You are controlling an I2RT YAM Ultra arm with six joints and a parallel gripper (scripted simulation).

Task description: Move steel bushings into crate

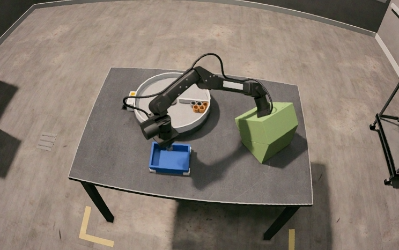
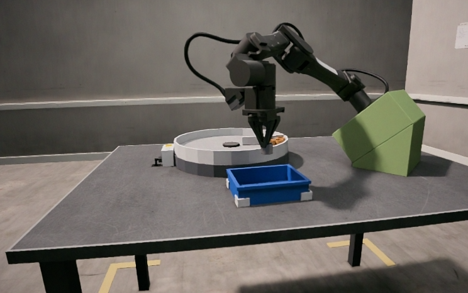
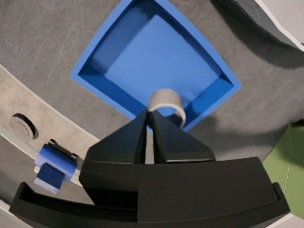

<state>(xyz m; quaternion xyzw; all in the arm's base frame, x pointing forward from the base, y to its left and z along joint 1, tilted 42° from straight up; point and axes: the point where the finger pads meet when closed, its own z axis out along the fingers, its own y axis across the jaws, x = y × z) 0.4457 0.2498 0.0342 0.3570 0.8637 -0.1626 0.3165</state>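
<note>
My gripper is now 10 mm past the blue crate, 10 mm to the left of it and 110 mm above it. From my hand the other things lie so: round turntable 10 mm behind, 360 mm to the right, 80 mm below.
</note>
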